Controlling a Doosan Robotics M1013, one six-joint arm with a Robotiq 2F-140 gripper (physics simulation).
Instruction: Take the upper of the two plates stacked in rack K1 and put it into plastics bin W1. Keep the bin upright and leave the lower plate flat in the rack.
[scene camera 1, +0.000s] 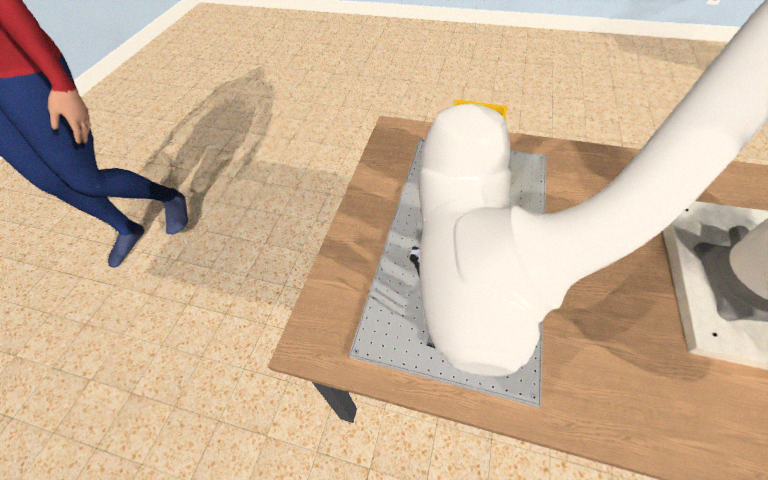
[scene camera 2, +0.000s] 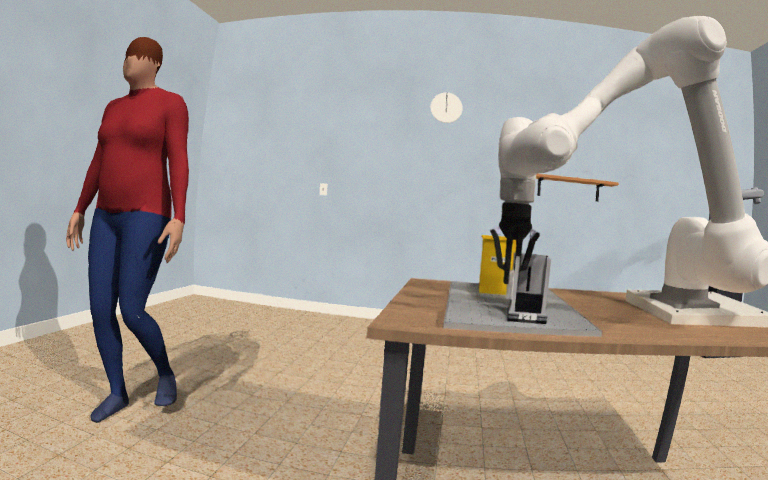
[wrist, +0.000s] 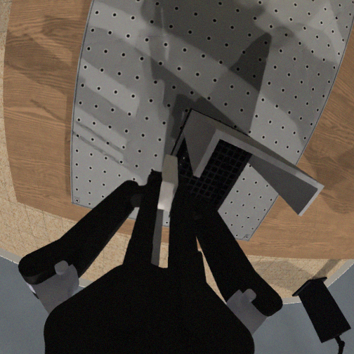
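Pixels of known places: gripper, between the fingertips: (scene camera 2: 509, 298); arm's base, origin of its link: (scene camera 1: 753, 284) (scene camera 2: 683, 302).
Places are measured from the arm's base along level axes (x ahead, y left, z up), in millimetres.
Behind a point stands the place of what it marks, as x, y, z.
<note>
Rack K1 (scene camera 2: 545, 283) @(582, 211, 69) (wrist: 202, 131) stands on the board, with grey walls and a label at its front foot. In the wrist view a black gridded plate top (wrist: 212, 172) shows between its walls; how many plates lie there cannot be told. My gripper (scene camera 2: 506, 279) (wrist: 168, 165) points down with its fingers shut together, at the left side of the rack in scene camera 2. No plate shows between them. Its fingertips are hidden behind the arm in scene camera 1. Yellow bin W1 (scene camera 1: 480, 105) (scene camera 2: 491, 268) @(639, -197, 56) stands upright behind the gripper, partly hidden.
The perforated grey board (scene camera 1: 385, 333) @(755, 198, -25) (scene camera 2: 467, 314) @(756, 148, -26) (wrist: 107, 127) lies on the wooden table (scene camera 1: 317, 316) @(912, 174, -38) (scene camera 2: 396, 316) @(928, 166, -38) (wrist: 40, 110). A person (scene camera 1: 33, 135) (scene camera 2: 141, 158) in red and blue stands on the floor left of the table. A black box (wrist: 324, 314) shows at the wrist view's lower right.
</note>
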